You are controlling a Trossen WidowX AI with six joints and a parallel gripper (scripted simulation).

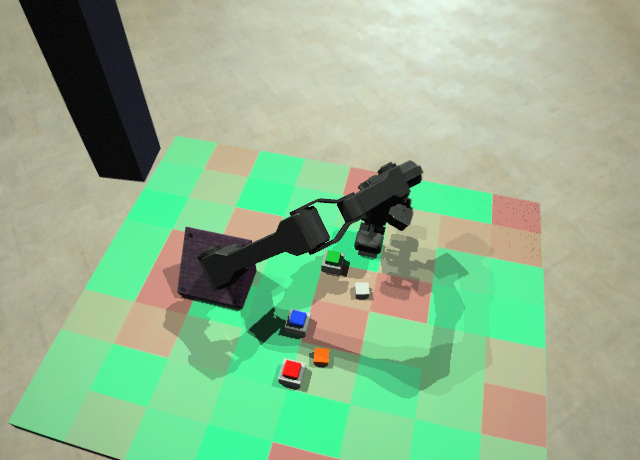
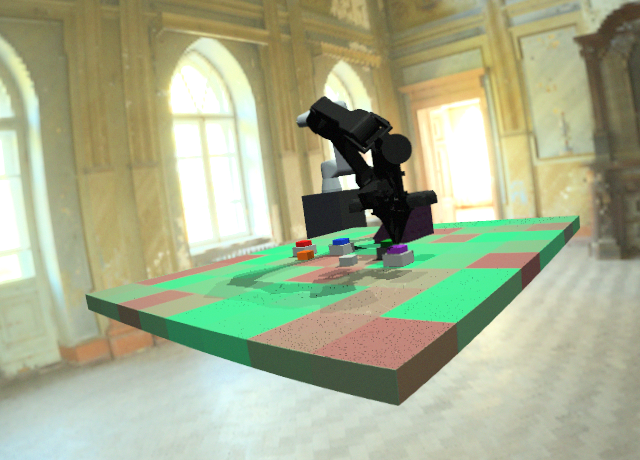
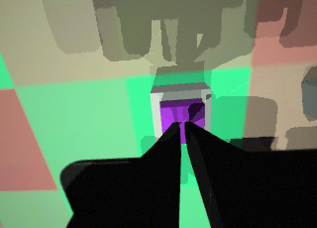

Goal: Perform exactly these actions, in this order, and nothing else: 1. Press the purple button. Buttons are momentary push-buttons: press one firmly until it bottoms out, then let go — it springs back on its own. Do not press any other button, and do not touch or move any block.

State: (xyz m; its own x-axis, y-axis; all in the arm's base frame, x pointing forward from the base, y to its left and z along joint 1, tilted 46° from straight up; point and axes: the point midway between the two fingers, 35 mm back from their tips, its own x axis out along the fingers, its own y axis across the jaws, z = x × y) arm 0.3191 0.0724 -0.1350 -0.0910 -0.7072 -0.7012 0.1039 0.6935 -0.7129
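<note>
Right now the purple button is 1 cm below my gripper tip. The rest, counted from my gripper tip: orange block: 8 cm behind, 31 cm to the right, 4 cm below; then blue button: 15 cm behind, 24 cm to the right, 1 cm below; then green button: 9 cm behind, 6 cm to the right, 1 cm below.
</note>
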